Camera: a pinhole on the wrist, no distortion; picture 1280 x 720 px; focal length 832.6 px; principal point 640.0 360.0 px. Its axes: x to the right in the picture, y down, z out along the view. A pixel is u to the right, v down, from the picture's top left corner.
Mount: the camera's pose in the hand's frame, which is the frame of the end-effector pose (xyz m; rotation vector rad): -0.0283 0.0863 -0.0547 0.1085 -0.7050 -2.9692
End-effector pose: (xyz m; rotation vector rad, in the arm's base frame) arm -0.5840 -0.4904 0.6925 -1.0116 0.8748 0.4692
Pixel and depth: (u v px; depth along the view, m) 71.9 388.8 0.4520
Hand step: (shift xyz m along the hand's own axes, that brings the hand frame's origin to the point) 0.2389 0.3049 0.3701
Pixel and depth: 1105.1 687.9 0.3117
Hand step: -0.2207 0.0981 0.2700
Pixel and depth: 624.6 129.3 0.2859
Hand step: -0.0540 0.2845 0.1646
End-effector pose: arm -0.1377 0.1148 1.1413 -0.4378 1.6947 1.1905
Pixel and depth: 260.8 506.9 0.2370
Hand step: 0.0607 0.1655 0.1806
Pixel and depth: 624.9 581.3 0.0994
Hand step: -0.0336 0.1072 0.0459
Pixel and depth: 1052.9 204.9 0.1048
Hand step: -0.0906 0.1450 0.0273
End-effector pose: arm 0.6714 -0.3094 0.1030 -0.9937 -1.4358 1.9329
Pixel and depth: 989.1 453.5 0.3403
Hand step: -0.1978 0.1892 0.2588
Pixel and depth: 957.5 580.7 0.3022
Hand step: -0.1642 0.1378 0.2451
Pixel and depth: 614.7 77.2 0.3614
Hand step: -0.0581 0.3575 0.2125
